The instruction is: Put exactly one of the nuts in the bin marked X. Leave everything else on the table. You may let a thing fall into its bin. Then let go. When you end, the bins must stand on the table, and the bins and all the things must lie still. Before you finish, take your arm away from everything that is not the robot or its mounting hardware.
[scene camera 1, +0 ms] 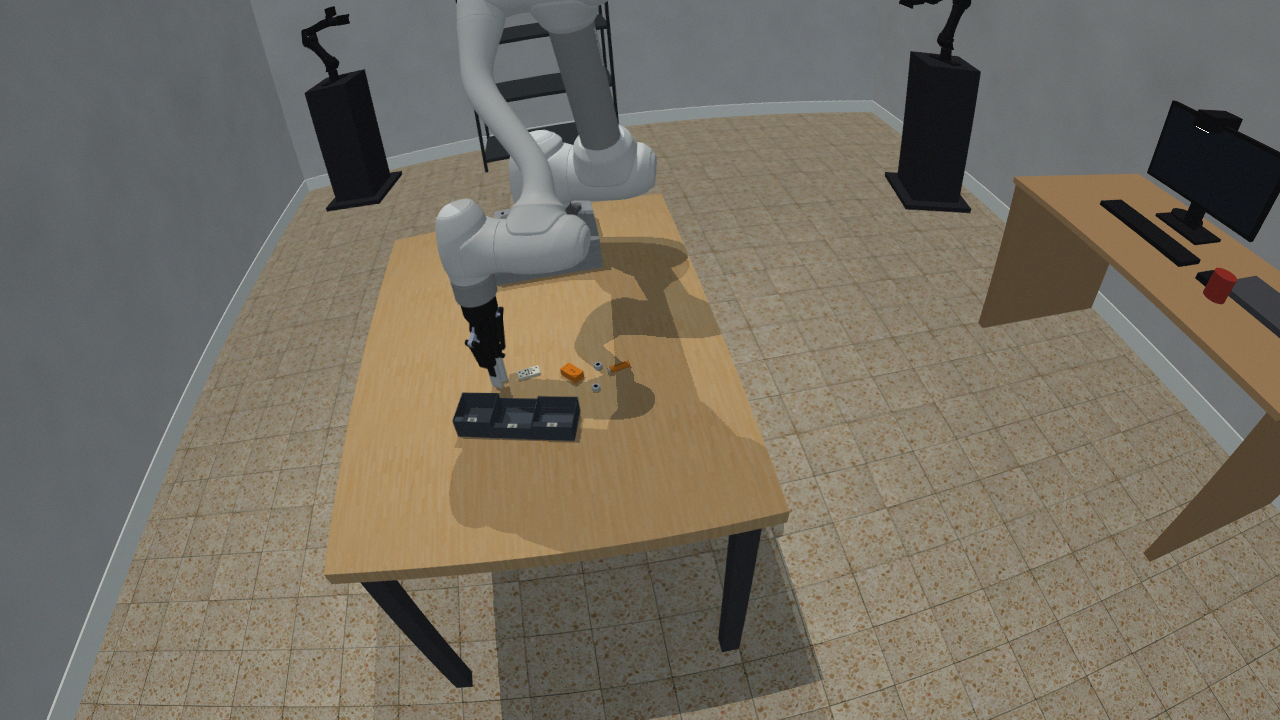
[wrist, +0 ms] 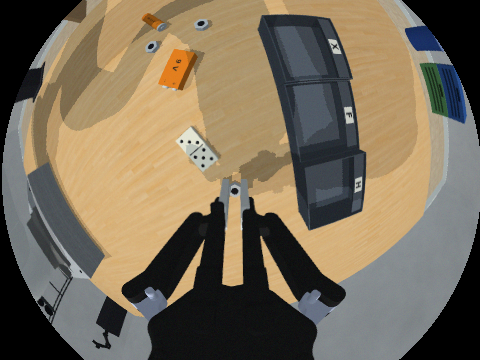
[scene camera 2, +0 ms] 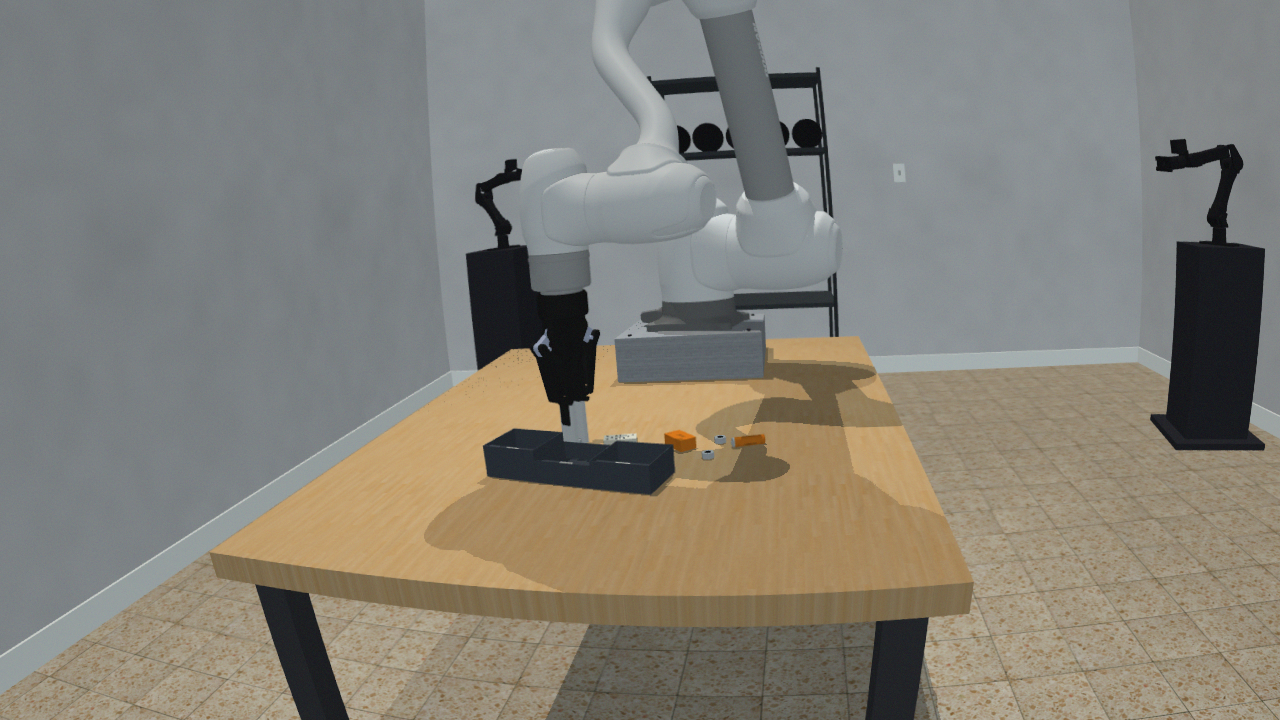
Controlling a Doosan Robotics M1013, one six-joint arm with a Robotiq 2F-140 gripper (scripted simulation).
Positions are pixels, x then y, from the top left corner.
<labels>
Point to a white domino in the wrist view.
190,141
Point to an orange block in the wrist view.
177,70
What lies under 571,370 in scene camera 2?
My gripper.
</labels>
